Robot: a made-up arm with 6 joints. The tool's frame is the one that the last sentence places.
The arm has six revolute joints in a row. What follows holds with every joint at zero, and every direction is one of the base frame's.
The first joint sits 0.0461 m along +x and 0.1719 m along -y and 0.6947 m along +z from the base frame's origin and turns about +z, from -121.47 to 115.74 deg.
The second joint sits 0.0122 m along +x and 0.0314 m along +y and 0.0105 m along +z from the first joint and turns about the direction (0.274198, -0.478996, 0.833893), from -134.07 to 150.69 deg.
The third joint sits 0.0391 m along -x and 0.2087 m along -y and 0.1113 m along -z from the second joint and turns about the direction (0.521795, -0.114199, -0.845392), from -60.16 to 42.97 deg.
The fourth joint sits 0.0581 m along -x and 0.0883 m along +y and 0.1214 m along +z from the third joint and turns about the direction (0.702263, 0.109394, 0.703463), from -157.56 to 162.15 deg.
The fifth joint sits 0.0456 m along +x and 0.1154 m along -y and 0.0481 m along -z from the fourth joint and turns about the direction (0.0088, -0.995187, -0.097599), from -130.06 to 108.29 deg.
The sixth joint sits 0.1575 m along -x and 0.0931 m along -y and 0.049 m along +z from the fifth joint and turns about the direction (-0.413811, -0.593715, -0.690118), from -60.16 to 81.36 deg.
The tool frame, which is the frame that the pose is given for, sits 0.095 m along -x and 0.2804 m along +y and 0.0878 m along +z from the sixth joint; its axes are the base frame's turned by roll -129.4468, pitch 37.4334 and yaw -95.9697 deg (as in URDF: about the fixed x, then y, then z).
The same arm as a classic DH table. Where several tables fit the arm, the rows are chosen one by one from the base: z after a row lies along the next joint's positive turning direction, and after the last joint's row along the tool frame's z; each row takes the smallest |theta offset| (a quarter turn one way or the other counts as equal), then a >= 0, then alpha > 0; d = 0 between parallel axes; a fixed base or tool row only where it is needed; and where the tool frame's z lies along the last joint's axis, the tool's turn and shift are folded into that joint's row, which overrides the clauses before.
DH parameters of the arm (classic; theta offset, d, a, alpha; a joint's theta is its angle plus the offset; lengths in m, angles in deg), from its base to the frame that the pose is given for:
base (fixed): -74.99 0 0.178 0
joint 1: -75.22 0.7372 -0.0262 -33.5
joint 2: 27.36 0.0234 0.2124 -120.48
joint 3: -43.71 -0.0091 -0.071 103.93
joint 4: -80.4 0.0273 -0.0573 -99.87
joint 5: 11.88 0.1731 0.1638 -49.11
joint 6: 79.42 -0.1467 0.2355 -99.59
tool (fixed): -110.67 -0.0691 0 0
Joint limits (deg, base to tool): -121.47..115.74 -134.07..150.69 -60.16..42.97 -157.56..162.15 -130.06..108.29 -60.16..81.36

